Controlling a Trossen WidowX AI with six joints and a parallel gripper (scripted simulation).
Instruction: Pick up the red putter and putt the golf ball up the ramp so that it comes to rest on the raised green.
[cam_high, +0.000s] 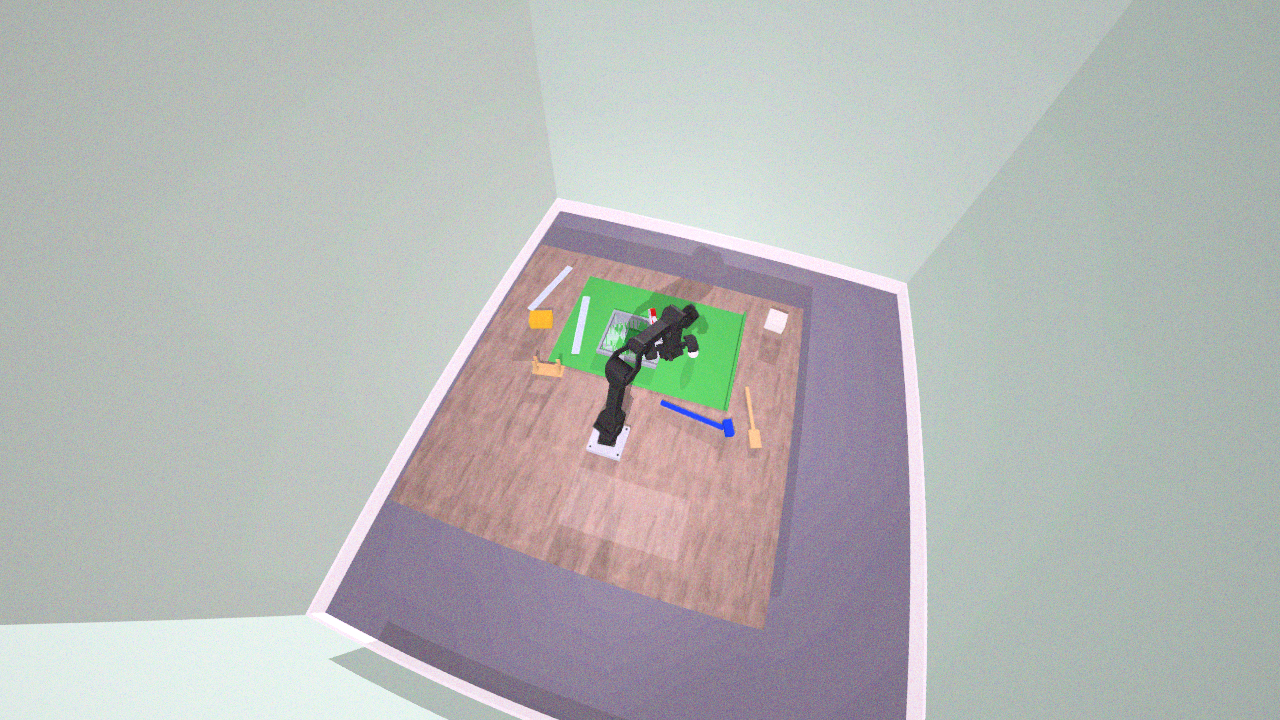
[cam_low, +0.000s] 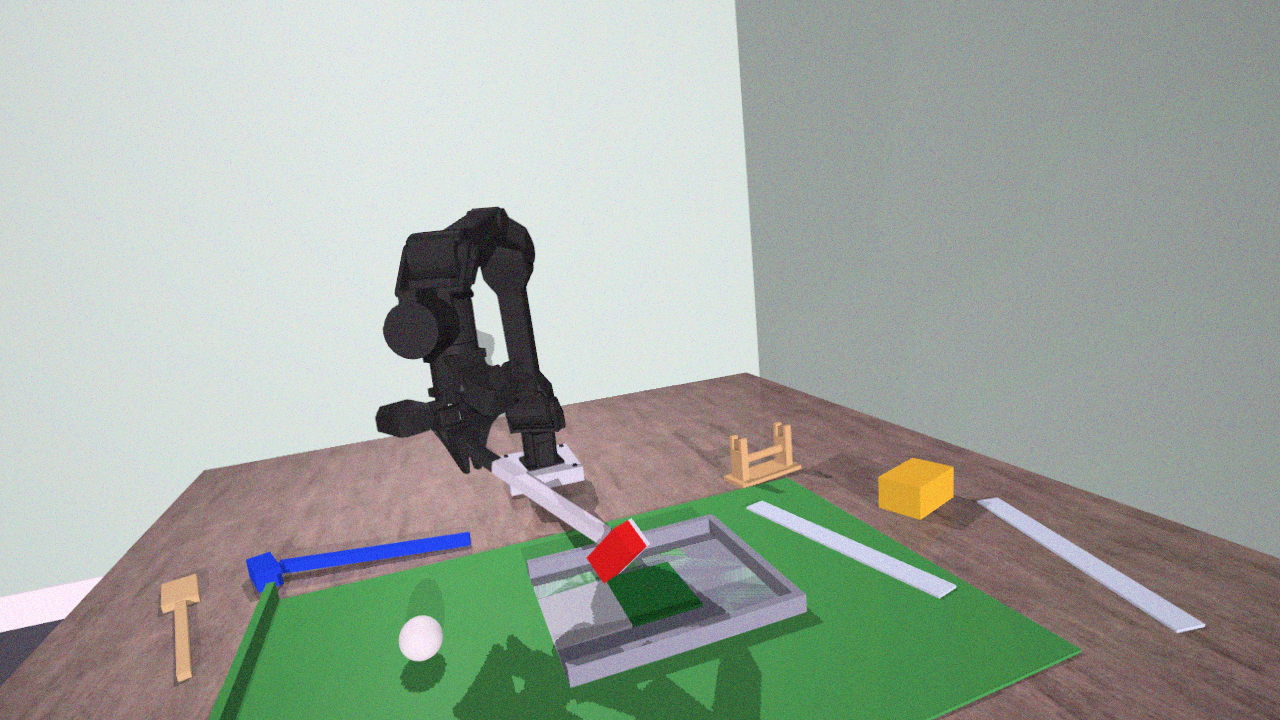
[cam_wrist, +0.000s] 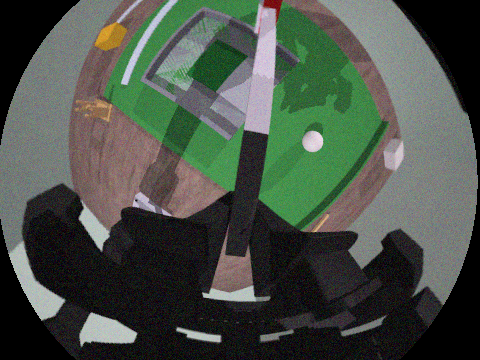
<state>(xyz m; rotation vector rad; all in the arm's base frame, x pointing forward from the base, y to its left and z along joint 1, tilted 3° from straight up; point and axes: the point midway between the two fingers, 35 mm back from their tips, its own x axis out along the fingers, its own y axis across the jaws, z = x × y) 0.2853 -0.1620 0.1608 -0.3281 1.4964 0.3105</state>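
Right now my gripper tip is 150 mm to the left of the blue putter, 140 mm past it and 130 mm above it. From my gripper tip the other things lie so: green mat: 180 mm ahead, 140 mm below, 80 mm to the left; white golf ball: 120 mm below, 120 mm ahead, 90 mm to the right; red putter: 110 mm ahead, 50 mm to the left, 10 mm below.
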